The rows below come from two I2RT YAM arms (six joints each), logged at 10 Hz.
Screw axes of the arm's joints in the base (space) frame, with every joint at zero. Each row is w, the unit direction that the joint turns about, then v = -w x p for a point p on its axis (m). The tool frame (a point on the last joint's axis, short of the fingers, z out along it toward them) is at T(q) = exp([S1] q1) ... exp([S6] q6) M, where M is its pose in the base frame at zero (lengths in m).
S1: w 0 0 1 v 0 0 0
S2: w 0 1 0 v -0.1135 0 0.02
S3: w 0 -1 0 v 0.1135 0 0.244
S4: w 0 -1 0 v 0.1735 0 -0.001
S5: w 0 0 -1 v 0 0.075 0
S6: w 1 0 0 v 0 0.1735 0
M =
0 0 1 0.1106
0 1 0 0
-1 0 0 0.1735
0 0 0 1
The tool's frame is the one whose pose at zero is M.
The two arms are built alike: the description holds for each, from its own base.
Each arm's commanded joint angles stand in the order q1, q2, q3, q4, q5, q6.
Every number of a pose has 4 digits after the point.
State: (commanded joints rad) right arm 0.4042 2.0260 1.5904 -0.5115 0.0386 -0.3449; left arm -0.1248 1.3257 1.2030 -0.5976 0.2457 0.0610
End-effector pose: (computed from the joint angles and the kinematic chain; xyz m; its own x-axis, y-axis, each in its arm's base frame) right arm 0.4120 0.1747 0.2127 -0.5765 -0.6141 -0.5391 -0.6027 0.7650 -0.2269; left arm 0.2847 -0.0444 0.3276 -0.6348 0.1392 -0.7600 0.3415 0.9329 -0.1143
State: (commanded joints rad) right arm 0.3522 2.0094 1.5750 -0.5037 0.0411 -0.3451; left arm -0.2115 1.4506 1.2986 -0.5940 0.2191 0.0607
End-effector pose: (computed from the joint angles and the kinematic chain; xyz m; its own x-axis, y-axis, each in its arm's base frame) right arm 0.4176 0.1519 0.2155 -0.6034 -0.5819 -0.5452 -0.5590 0.7963 -0.2312; left arm 0.3107 -0.0746 0.3240 -0.6405 0.1981 -0.7420 0.4006 0.9105 -0.1027
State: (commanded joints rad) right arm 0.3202 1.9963 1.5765 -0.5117 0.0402 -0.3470; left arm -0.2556 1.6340 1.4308 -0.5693 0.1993 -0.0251
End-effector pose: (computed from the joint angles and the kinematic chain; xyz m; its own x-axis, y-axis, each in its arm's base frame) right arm 0.4205 0.1379 0.2210 -0.6171 -0.5626 -0.5501 -0.5334 0.8131 -0.2332; left arm 0.3530 -0.0995 0.3103 -0.6847 0.1535 -0.7125 0.3679 0.9167 -0.1561
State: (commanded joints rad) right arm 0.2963 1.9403 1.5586 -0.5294 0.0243 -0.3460; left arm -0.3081 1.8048 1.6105 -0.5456 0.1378 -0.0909
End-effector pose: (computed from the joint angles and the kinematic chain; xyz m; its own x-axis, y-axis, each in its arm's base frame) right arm 0.4136 0.1254 0.2375 -0.6168 -0.5428 -0.5700 -0.5175 0.8253 -0.2259; left arm 0.3929 -0.1302 0.3082 -0.6759 0.1207 -0.7271 0.3371 0.9279 -0.1593
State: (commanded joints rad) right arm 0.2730 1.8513 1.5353 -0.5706 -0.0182 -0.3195; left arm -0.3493 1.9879 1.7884 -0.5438 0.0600 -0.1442
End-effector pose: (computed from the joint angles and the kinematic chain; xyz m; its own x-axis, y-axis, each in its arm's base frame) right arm 0.3984 0.1122 0.2631 -0.6203 -0.4998 -0.6045 -0.5008 0.8455 -0.1851; left arm 0.4311 -0.1593 0.2910 -0.6843 0.0966 -0.7228 0.2878 0.9465 -0.1460
